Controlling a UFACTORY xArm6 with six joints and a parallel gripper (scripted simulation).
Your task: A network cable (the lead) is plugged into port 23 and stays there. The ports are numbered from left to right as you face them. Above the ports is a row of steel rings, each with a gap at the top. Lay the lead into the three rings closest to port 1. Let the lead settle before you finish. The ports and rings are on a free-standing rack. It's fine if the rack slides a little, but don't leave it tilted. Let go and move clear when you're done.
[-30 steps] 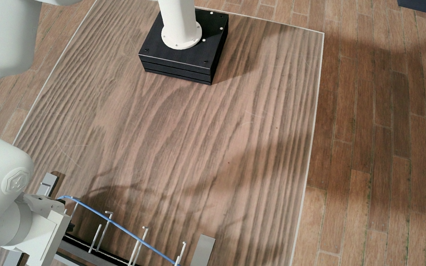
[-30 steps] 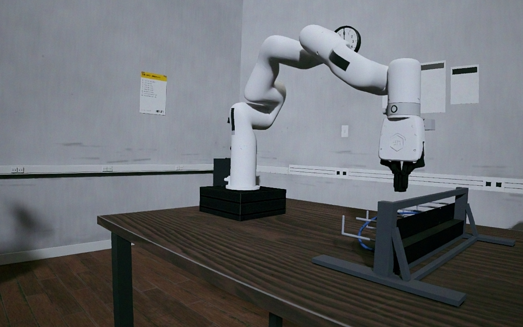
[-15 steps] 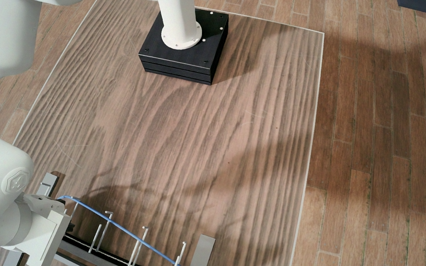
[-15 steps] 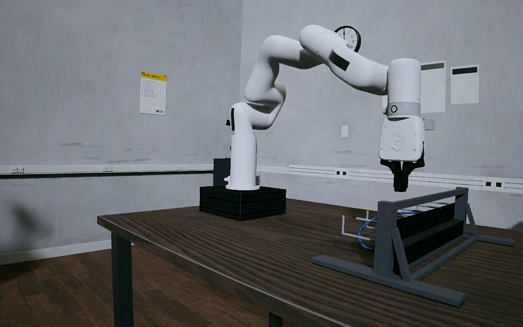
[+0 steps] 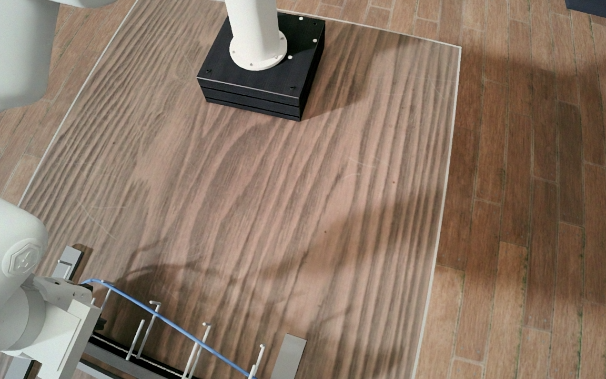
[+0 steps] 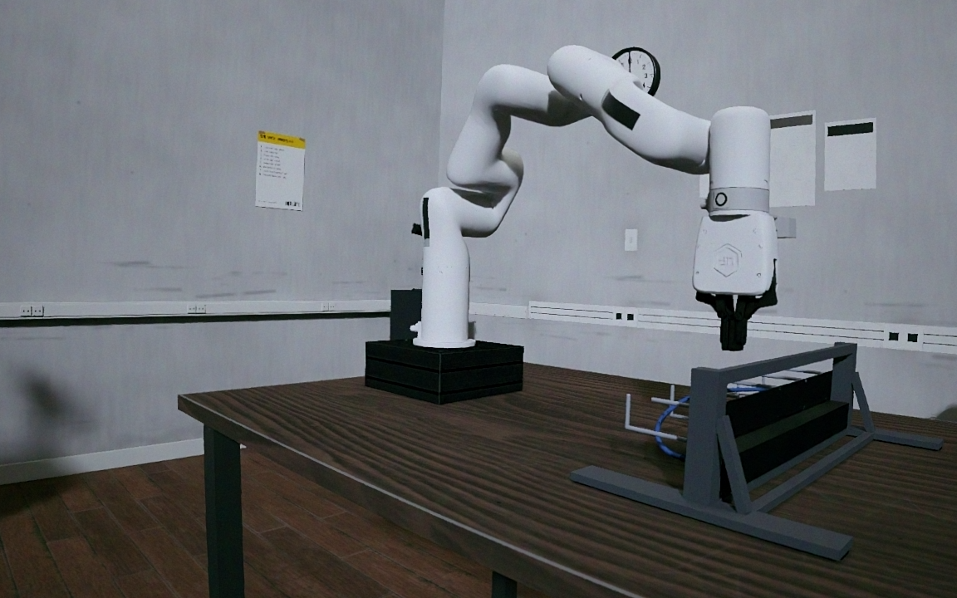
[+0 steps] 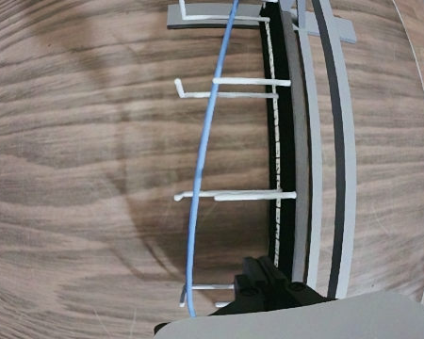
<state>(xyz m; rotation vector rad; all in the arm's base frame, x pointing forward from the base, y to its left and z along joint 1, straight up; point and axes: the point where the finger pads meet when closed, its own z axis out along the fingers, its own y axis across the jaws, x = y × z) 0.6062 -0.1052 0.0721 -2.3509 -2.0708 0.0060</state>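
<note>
My gripper is now 70 mm short of the grey rack, 40 mm to the right of it and 100 mm above it. Also, from my hand: short blue piece (10 mm behind, 130 mm to the right, 130 mm below).
</note>
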